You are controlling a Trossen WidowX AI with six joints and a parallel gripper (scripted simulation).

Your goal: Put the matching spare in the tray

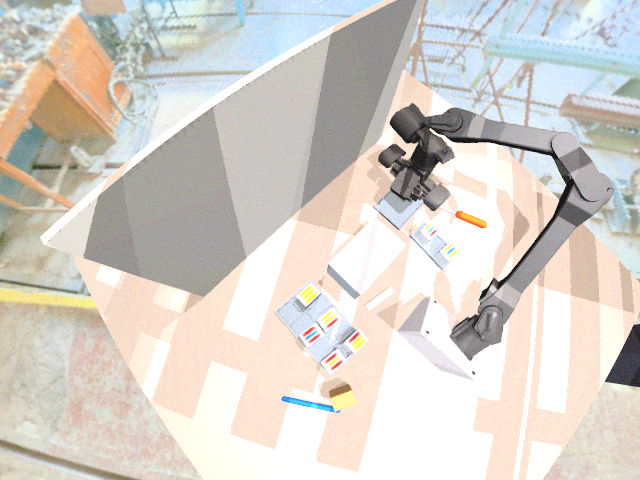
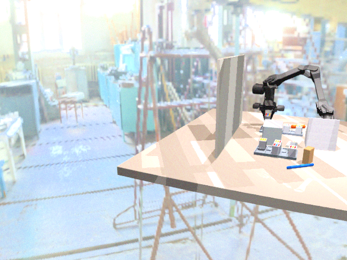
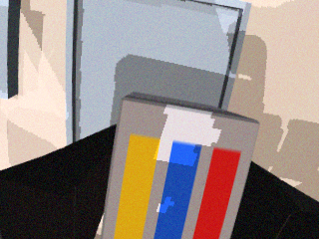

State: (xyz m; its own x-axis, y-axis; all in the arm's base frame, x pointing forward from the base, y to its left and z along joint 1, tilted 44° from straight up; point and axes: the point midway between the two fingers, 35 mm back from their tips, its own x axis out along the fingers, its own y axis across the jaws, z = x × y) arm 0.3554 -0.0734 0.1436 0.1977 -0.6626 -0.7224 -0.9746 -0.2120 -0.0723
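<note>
The flat tray is 6 cm below my gripper tip and 1 cm behind it. Also, from my gripper tip: tall wall panel: 24 cm to the left, 16 cm above, 15 cm ahead; mounted unit: 20 cm to the left, 8 cm behind, 1 cm below; block: 42 cm to the left, 30 cm behind, 3 cm below.
</note>
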